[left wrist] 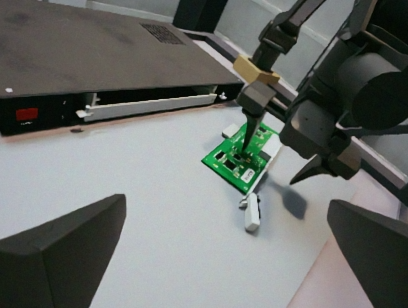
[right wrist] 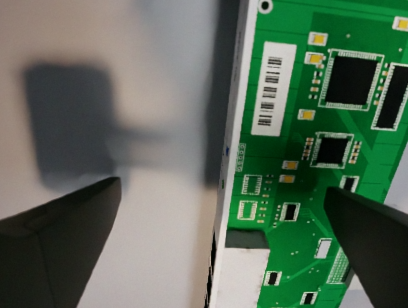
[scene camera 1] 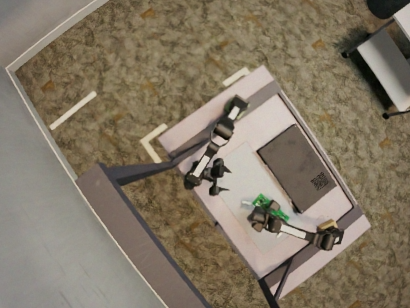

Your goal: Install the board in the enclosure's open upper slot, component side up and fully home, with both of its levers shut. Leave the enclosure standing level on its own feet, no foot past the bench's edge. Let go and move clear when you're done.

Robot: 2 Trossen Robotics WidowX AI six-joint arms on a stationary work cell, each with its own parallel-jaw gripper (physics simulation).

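Seen in the pictures: left gripper, fingertip midpoint: point(left wrist: 228, 206) point(scene camera 1: 230, 181); right gripper, fingertip midpoint: point(left wrist: 266, 166) point(right wrist: 225, 192); left arm's base, link origin: point(scene camera 1: 237, 105); right arm's base, link origin: point(left wrist: 260, 65) point(scene camera 1: 330, 231).
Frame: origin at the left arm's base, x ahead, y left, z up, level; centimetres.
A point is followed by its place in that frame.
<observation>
The green board point(scene camera 1: 260, 201) @(x 45.1, y -31.7, z -5.4 cm) point(left wrist: 235, 160) @(x 47.1, y -31.5, z -5.4 cm) point(right wrist: 300, 150) @(x 48.2, y -32.8, z -5.3 cm) lies component side up on the pale mat point(scene camera 1: 240, 165) @(x 22.9, y -23.4, z -5.8 cm) point(left wrist: 175, 165) @(x 38.0, y -26.0, z -5.8 cm). Its white lever point(left wrist: 252, 212) @(x 38.0, y -37.4, z -4.0 cm) sticks out at the faceplate's near end; the far lever is hidden in the left wrist view. The dark enclosure point(scene camera 1: 295, 165) @(x 46.3, y -3.7, z -1.0 cm) point(left wrist: 100, 55) @(x 41.4, y -6.7, z -1.0 cm) lies flat on the bench. Its front shows a dark upper opening point(left wrist: 155, 95) above a pale panel point(left wrist: 150, 106) @(x 43.2, y -16.5, z -4.2 cm). My right gripper point(left wrist: 266, 166) @(x 50.1, y -35.9, z -4.6 cm) point(right wrist: 225, 192) @(x 50.1, y -35.9, z -4.6 cm) is open above the board, fingers on either side of the faceplate. My left gripper point(scene camera 1: 228, 180) @(x 21.9, y -34.1, z 9.0 cm) point(left wrist: 228, 206) @(x 21.9, y -34.1, z 9.0 cm) is open, away from the board.
A yellow-tan block point(scene camera 1: 327, 225) @(x 85.3, y -17.2, z -1.8 cm) point(left wrist: 255, 70) @(x 83.6, y -19.5, z -1.9 cm) stands by the right arm's base, beyond the enclosure's corner. Dark rails run along the pink bench point(scene camera 1: 255, 260) @(x 66.4, y -60.0, z -6.0 cm). The right arm reaches in over the board from the bench's right end.
</observation>
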